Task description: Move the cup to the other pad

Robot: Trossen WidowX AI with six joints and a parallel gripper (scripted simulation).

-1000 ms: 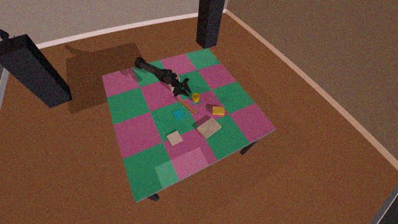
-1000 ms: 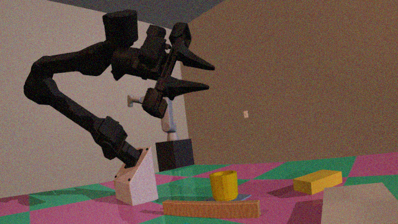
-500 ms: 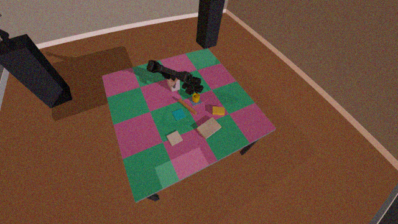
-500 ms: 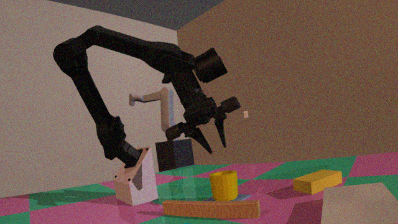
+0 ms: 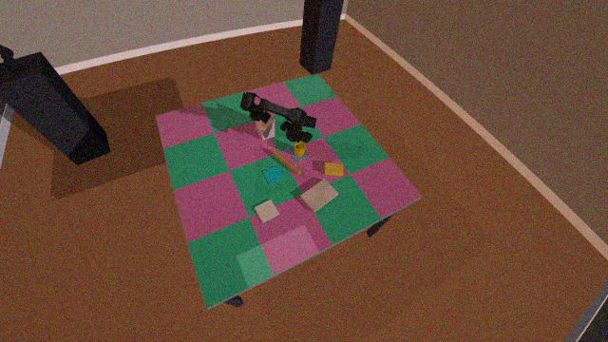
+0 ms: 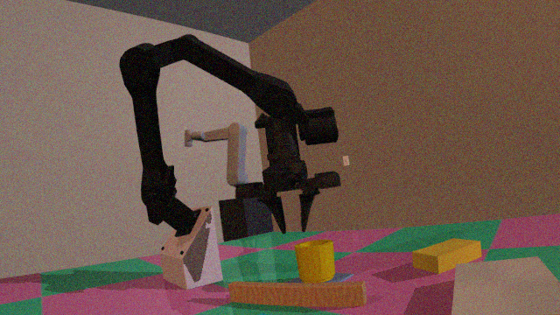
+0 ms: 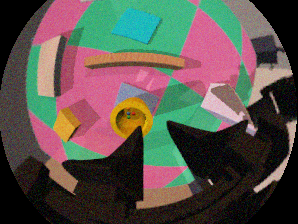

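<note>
The yellow cup lies 6 cm below my gripper tip, 3 cm ahead of it and 1 cm to the left of it. From my gripper tip the other things lie so: long orange bar: 10 cm to the right, 9 cm below, 6 cm ahead; then grey-blue pad: 10 cm below, 3 cm ahead, 1 cm to the left; then teal pad: 20 cm to the right, 10 cm below, 9 cm ahead.
</note>
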